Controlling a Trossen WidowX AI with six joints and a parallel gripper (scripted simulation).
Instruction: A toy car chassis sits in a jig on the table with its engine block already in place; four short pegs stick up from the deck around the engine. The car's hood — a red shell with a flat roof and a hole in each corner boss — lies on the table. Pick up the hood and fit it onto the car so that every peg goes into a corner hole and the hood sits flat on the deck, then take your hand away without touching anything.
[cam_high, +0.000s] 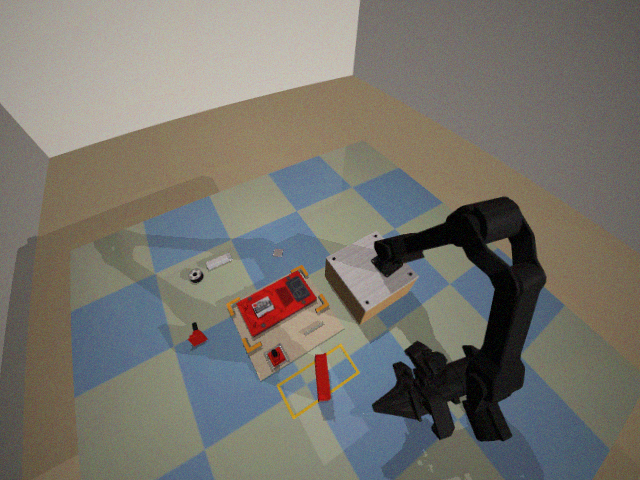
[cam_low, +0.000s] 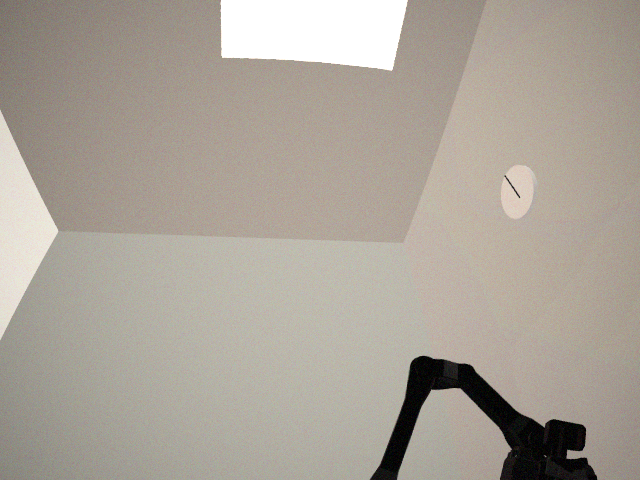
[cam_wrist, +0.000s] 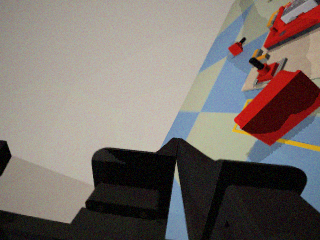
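My gripper tip is 3 cm short of the red hood, 11 cm to the left of it and 14 cm above it. The rest, counted from my gripper tip: wheel: 17 cm ahead, 56 cm to the right, 16 cm below; small grey disc: 8 cm behind, 49 cm to the right, 17 cm below; grey engine block: 5 cm ahead, 34 cm to the right, 15 cm below.
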